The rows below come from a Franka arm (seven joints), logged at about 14 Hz.
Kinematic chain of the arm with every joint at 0, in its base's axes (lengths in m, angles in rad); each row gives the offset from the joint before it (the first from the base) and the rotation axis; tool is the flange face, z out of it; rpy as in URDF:
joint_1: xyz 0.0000 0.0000 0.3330 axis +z
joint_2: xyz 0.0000 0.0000 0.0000 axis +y
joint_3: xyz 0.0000 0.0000 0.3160 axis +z
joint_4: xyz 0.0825 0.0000 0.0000 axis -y
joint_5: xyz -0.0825 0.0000 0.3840 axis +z
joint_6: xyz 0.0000 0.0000 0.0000 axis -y
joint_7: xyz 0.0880 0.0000 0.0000 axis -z
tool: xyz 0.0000 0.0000 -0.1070 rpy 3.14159 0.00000 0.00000
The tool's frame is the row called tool.
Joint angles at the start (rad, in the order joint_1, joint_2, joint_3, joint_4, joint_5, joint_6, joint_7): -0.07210, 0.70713, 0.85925, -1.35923, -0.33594, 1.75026, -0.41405
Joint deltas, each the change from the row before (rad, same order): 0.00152, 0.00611, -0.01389, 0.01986, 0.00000, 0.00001, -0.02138; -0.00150, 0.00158, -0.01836, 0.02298, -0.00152, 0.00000, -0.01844; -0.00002, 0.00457, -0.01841, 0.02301, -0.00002, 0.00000, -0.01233; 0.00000, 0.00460, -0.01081, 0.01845, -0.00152, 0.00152, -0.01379
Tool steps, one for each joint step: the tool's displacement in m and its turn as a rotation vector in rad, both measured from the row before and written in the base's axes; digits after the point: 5 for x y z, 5 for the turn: 0.00871, -0.00678, 0.00096, 0.00576, -0.00892, 0.00217; 0.01132, -0.01105, 0.00374, 0.00201, -0.01651, -0.00808; 0.01060, -0.01032, 0.00214, 0.00168, -0.01233, -0.01280; 0.00757, -0.00676, 0.00230, 0.00405, -0.01187, -0.00321
